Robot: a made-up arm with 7 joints. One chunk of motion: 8 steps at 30 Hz.
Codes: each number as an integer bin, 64 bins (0 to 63) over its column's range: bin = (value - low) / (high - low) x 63, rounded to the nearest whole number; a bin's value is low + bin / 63 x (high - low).
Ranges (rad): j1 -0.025..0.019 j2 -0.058..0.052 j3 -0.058..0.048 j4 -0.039..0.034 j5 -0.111..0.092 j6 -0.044..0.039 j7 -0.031..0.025
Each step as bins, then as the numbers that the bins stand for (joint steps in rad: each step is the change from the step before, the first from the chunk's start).
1 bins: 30 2 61 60 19 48 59
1 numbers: -0.00405 -0.05451 0.04463 0.03052 -0.04978 0.01924 0.02144
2 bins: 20 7 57 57 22 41 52
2 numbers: -0.01103 -0.04578 0.03790 0.02705 -0.04011 0.01002 0.01522
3 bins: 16 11 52 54 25 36 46
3 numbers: -0.01383 -0.03879 0.02949 0.02357 -0.03044 0.00343 0.00989
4 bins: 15 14 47 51 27 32 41
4 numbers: -0.01452 -0.03356 0.02108 0.02010 -0.02400 -0.00184 0.00544
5 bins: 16 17 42 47 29 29 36
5 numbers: -0.01383 -0.02832 0.01267 0.01546 -0.01756 -0.00579 0.00100
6 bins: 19 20 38 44 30 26 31
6 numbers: -0.01173 -0.02308 0.00594 0.01198 -0.01433 -0.00975 -0.00344
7 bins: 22 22 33 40 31 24 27
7 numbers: -0.00963 -0.01959 -0.00248 0.00735 -0.01111 -0.01238 -0.00700
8 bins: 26 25 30 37 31 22 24
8 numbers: -0.00684 -0.01435 -0.00752 0.00387 -0.01111 -0.01502 -0.00967
